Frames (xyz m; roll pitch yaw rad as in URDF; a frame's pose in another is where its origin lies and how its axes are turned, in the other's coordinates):
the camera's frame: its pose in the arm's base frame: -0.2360 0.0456 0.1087 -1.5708 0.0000 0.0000
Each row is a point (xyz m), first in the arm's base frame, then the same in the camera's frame.
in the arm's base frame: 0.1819 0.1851 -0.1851
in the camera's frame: 0.4179 0.2938 0.1395
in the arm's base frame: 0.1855 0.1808 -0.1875
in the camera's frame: 0.4215 0.2962 0.1352
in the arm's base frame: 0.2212 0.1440 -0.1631
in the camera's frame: 0.4572 0.2718 0.0984
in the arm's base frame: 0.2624 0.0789 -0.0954
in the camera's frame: 0.4984 0.2041 0.0333
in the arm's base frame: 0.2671 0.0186 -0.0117
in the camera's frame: 0.5031 0.1204 -0.0270
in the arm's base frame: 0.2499 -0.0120 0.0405
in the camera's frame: 0.4859 0.0682 -0.0576
